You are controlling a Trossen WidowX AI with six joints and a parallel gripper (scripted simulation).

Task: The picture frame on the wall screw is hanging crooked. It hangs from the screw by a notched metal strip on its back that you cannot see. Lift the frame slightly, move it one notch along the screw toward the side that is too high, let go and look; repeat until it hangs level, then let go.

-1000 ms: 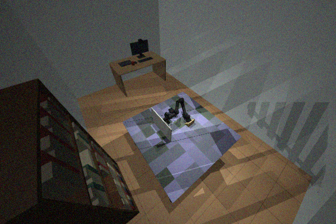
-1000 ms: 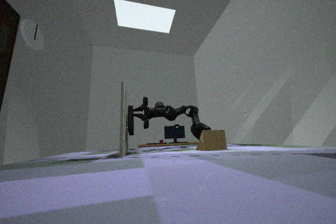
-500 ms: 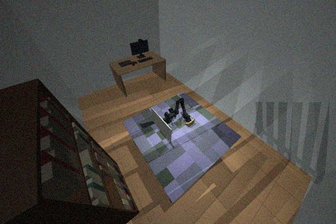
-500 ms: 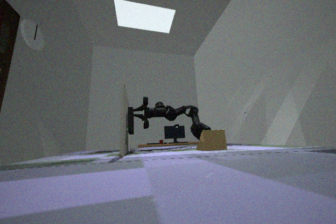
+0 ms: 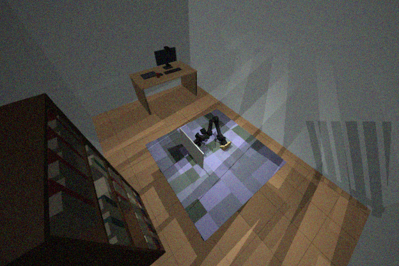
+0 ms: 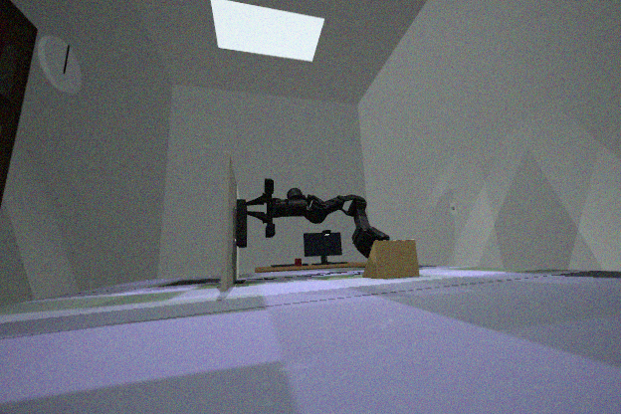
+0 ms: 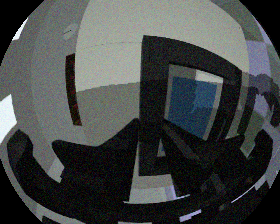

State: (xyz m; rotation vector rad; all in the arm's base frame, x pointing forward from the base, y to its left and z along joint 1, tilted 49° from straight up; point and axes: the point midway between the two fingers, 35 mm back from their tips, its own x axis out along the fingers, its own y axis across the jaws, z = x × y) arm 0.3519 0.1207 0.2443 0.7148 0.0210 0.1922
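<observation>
The dark picture frame is 1 cm ahead of my gripper tip and 5 cm below it. The rest, counted from my gripper tip: wall panel 2 cm ahead, 7 cm below.
</observation>
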